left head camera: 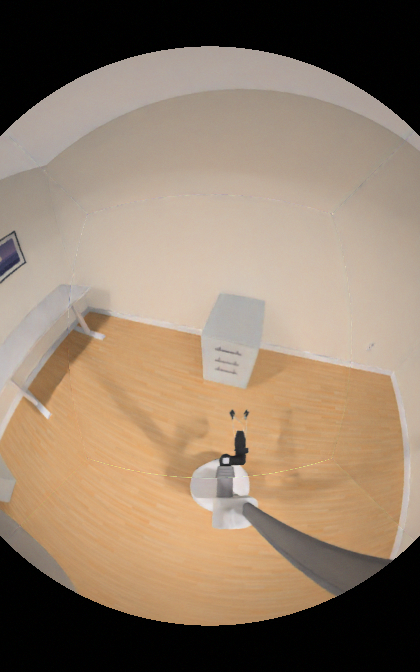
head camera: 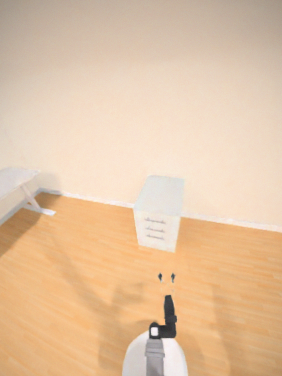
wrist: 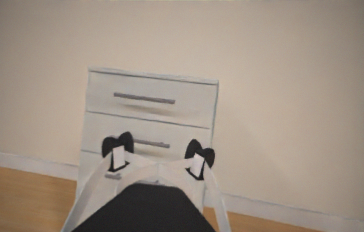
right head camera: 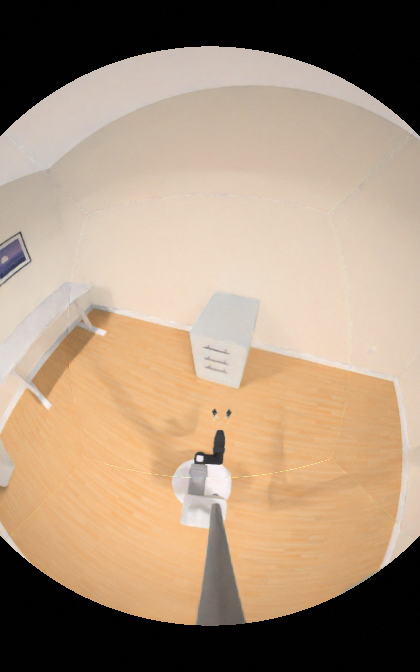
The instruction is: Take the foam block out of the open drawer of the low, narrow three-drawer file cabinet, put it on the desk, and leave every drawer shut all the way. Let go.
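Observation:
The low, narrow file cabinet (head camera: 161,195) (left head camera: 232,320) (right head camera: 225,320) (wrist: 192,110) is pale grey-white with three grey bar handles. It stands against the back wall. Its three drawer fronts look shut or nearly shut; a small gap at the top one cannot be ruled out. The foam block does not show in any view. The white desk (head camera: 17,181) (left head camera: 35,320) (right head camera: 40,315) stands along the left wall. My gripper (head camera: 166,277) (left head camera: 239,414) (right head camera: 221,413) (wrist: 160,148) is open and empty, a little in front of the cabinet and apart from it. In the wrist view its fingers partly cover the lower drawers.
The wooden floor (head camera: 75,270) (left head camera: 125,525) (right head camera: 125,540) lies around my base. The desk's white legs and feet (left head camera: 37,404) (right head camera: 39,396) stand on the floor at the left. A framed picture (left head camera: 10,257) (right head camera: 15,257) hangs on the left wall. A pale object shows at the left edge of both side head views.

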